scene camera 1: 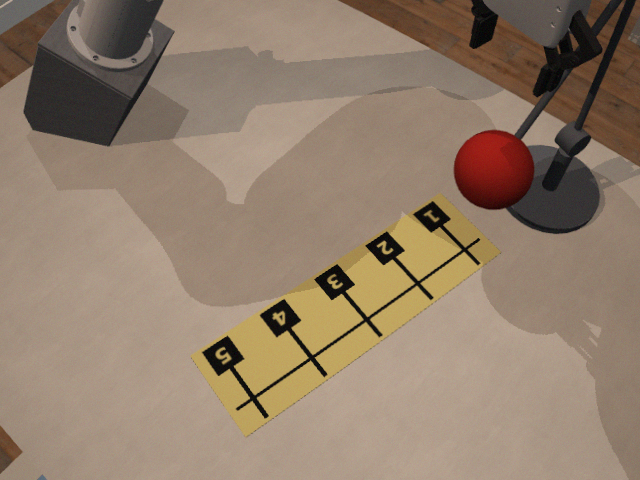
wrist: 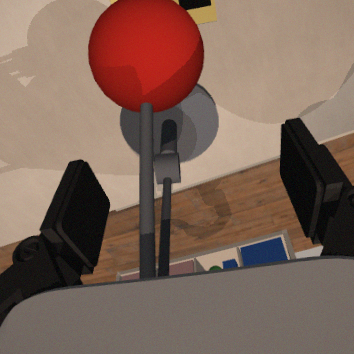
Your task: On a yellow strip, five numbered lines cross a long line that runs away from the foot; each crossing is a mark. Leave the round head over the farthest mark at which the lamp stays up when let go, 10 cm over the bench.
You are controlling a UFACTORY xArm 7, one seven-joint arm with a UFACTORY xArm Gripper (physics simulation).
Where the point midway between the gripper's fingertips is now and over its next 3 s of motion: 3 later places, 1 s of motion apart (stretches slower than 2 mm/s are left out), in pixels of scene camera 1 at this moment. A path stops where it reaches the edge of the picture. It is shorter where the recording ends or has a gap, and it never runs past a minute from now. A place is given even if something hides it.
My gripper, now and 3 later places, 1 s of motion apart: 511,66; 500,96; 502,93; 550,86
